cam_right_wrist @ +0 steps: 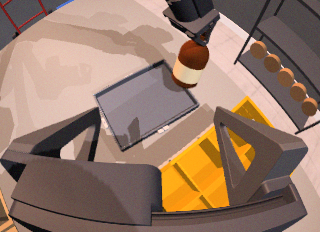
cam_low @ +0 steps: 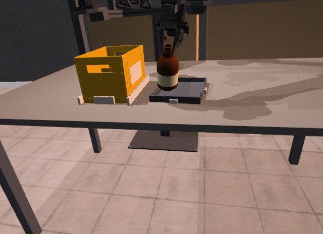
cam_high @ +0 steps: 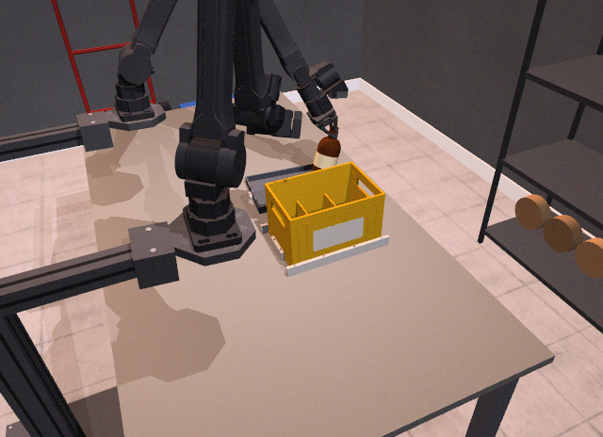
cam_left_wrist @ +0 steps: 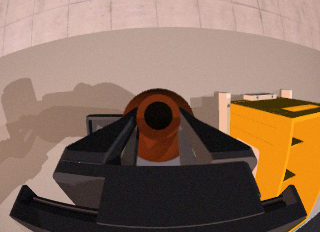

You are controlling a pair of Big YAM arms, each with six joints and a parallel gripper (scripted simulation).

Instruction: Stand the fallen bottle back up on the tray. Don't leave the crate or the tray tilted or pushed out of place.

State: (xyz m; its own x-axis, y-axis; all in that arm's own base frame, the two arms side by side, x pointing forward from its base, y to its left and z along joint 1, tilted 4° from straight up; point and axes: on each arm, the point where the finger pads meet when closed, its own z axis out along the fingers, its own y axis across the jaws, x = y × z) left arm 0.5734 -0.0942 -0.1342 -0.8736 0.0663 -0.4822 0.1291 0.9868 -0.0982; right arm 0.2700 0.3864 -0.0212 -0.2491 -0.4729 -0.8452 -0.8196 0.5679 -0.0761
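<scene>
Now: left hand 20 mm past the brown bottle and 50 mm above it. The rest, counted from my left hand: yellow crate (180 mm behind, 240 mm to the right, 100 mm below); then dark tray (150 mm behind, 40 mm to the left, 170 mm below).
</scene>
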